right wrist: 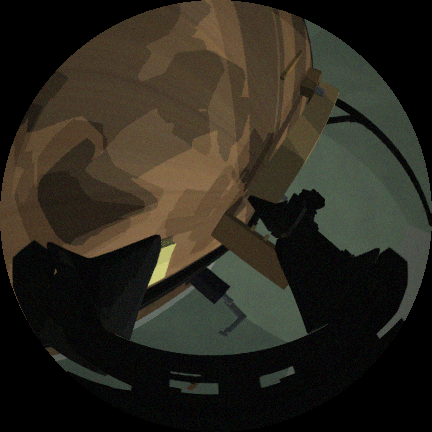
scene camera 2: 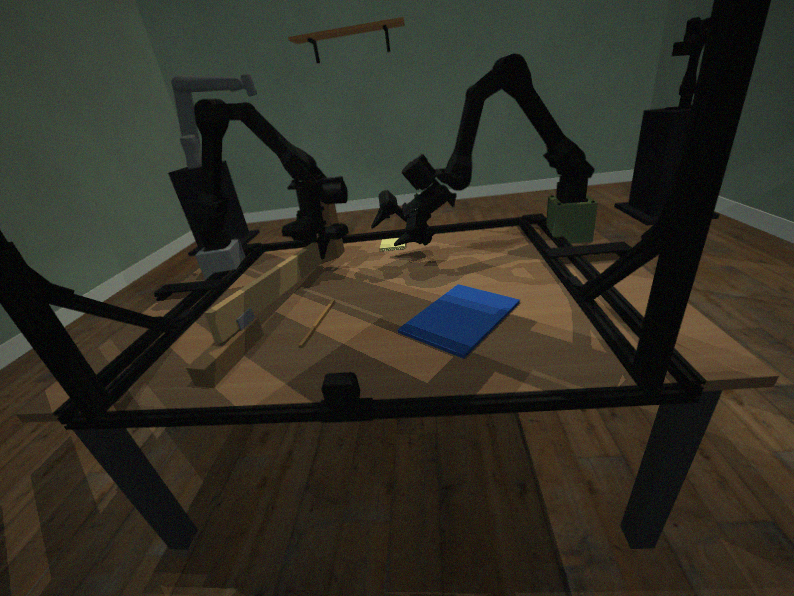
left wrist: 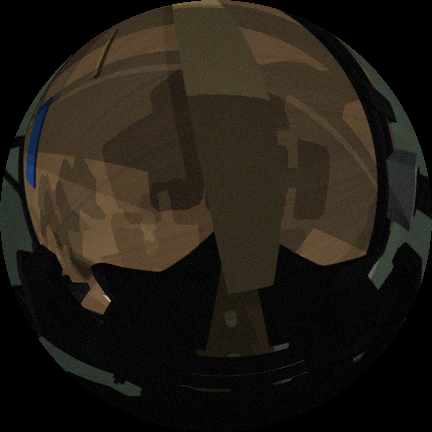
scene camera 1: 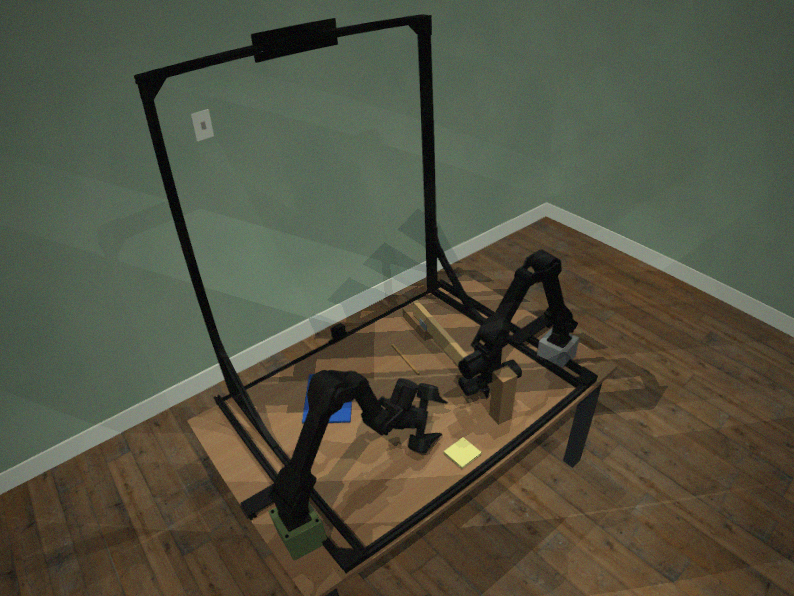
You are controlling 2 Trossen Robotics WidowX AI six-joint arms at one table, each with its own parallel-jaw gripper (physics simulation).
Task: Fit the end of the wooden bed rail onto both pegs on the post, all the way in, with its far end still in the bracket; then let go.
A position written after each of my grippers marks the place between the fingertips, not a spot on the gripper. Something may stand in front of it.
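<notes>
Wooden bed rail (scene camera 1: 434, 328), (left wrist: 233, 125): gripped by my left gripper (scene camera 2: 319, 258), (right wrist: 249, 198), (left wrist: 235, 234), (scene camera 1: 489, 395). My right gripper (scene camera 2: 383, 236) is open and empty, holding nothing. A blue mat (scene camera 2: 458, 321), (left wrist: 33, 143) rests on the table; in the right wrist view the mat is out of frame. An upright wooden post (left wrist: 248, 337) and a low wooden bracket (scene camera 2: 207, 370) are visible too.
</notes>
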